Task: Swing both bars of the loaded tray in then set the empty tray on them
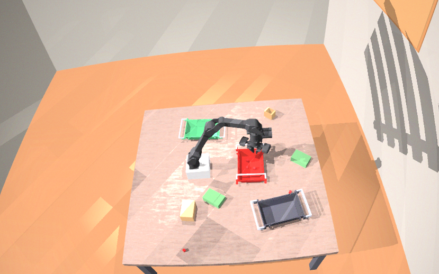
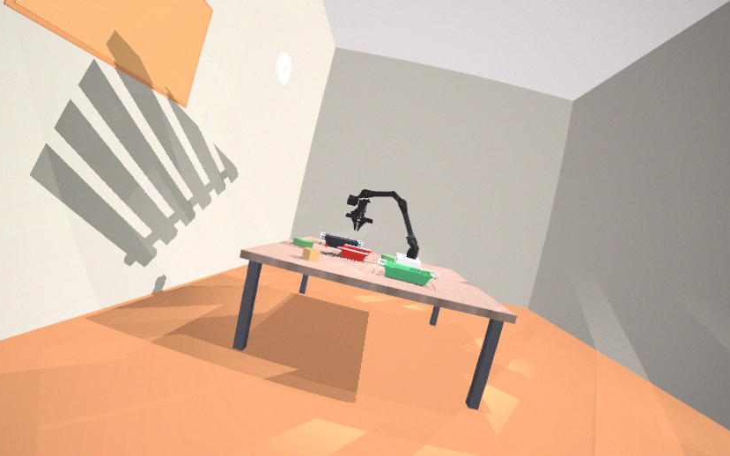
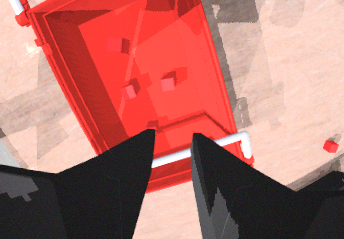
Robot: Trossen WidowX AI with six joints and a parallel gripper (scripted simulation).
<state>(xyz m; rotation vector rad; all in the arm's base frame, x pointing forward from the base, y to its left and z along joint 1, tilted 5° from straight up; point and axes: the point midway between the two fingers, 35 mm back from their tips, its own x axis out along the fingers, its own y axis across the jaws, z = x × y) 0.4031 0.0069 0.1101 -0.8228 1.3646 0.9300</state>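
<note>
The green tray lies 36 cm behind my gripper tip, 34 cm to the left of it and 13 cm below it. Round my gripper tip: small tan box (14 cm ahead, 48 cm to the left, 16 cm below); then red cube (44 cm behind, 58 cm to the right, 17 cm below).
</note>
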